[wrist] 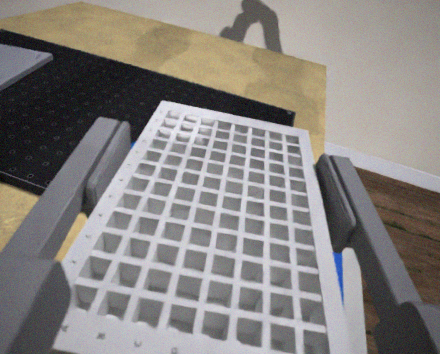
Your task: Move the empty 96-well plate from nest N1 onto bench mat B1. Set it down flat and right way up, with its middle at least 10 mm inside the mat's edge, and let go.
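Frame: origin at the arm's base, x back, y up, z left, level; centimetres.
Where they show: end effector, tool point: [223, 183].
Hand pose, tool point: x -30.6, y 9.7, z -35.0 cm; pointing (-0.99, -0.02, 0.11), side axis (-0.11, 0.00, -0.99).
Things, the pixels of their top centre, and the offset from my tool point. "pt": a spot on its surface instead. Level surfaces: height alone.
- white 96-well plate, middle of its top: [222, 191] dx +0.7, dy +0.2, dz +0.0 cm
- black board with small holes, its level: dy -17.6 cm
- yellowish table, its level: dy -18.9 cm
- pale grey slab, surface spot: [20, 65] pt dx -37.4, dy -16.4, dz +40.0 cm
The white 96-well plate [220, 215] fills the middle of the wrist view, with its open wells facing up. My gripper [222, 182] is shut on it, one pad at each long side. Slivers of a blue surface [339, 272], which looks like bench mat B1, show below the plate at its right side and near its upper left edge. The plate hides most of that surface, so I cannot tell the gap between them or where the mat's edges run. Nest N1 cannot be made out.
A black board with small holes [75, 105] lies behind and left of the plate on the yellowish table [165, 42]. A pale grey slab [20, 65] is at the upper left. A white curved piece [354, 300] shows by the right finger. Brown floor [400, 215] lies beyond the table's right edge.
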